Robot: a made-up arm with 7 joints. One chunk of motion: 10 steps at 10 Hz.
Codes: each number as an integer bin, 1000 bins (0 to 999) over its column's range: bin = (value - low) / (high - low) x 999, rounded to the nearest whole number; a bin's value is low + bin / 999 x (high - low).
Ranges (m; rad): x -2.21..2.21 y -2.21..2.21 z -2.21..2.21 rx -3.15..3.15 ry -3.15..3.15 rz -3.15..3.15
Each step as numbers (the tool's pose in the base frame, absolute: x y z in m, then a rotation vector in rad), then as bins.
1 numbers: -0.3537 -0.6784 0.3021 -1.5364 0.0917 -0.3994
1 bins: 420 346 568 256 514 436
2 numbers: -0.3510 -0.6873 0.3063 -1.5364 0.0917 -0.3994
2 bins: 420 344 569 256 514 436
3 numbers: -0.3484 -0.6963 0.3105 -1.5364 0.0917 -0.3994
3 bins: 421 342 570 256 514 436
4 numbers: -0.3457 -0.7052 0.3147 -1.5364 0.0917 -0.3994
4 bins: 421 340 571 256 514 436
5 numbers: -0.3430 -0.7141 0.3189 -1.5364 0.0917 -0.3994
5 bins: 422 338 572 256 514 436
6 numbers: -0.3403 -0.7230 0.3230 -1.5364 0.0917 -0.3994
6 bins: 423 336 573 256 514 436
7 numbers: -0.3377 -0.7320 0.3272 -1.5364 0.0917 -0.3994
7 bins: 423 334 573 256 514 436
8 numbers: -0.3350 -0.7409 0.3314 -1.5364 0.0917 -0.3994
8 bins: 424 332 574 256 514 436
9 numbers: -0.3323 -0.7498 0.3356 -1.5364 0.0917 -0.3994
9 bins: 424 330 575 256 514 436
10 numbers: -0.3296 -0.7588 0.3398 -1.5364 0.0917 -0.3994
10 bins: 425 328 576 256 514 436
